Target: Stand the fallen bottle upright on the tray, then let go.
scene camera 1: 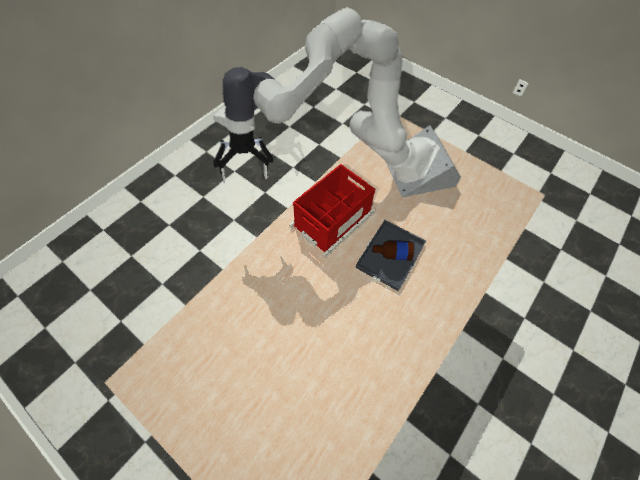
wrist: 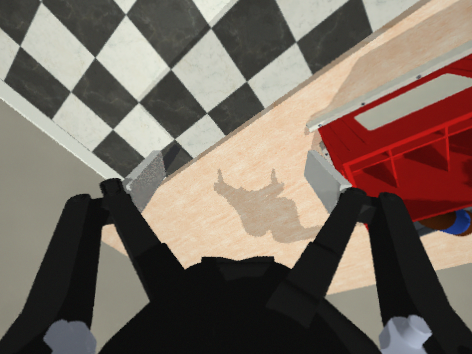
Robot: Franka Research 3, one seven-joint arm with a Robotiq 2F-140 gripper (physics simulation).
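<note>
A brown bottle (scene camera 1: 395, 250) with a blue label lies on its side on the dark grey tray (scene camera 1: 373, 263), its neck pointing left in the scene view. In the wrist view, part of the bottle (wrist: 456, 222) shows at the right edge, partly hidden by the crate. My gripper (scene camera 1: 245, 175) (wrist: 235, 163) is wide open and empty. It hangs high up, to the left of the crate in the scene view, well away from the bottle and the tray.
A red crate (scene camera 1: 342, 229) (wrist: 345, 135) with inner compartments stands between my gripper and the tray in the scene view. The wooden table top (scene camera 1: 289, 382) (wrist: 265, 145) carries the crate, the tray and the arm's base. A checkered floor surrounds it.
</note>
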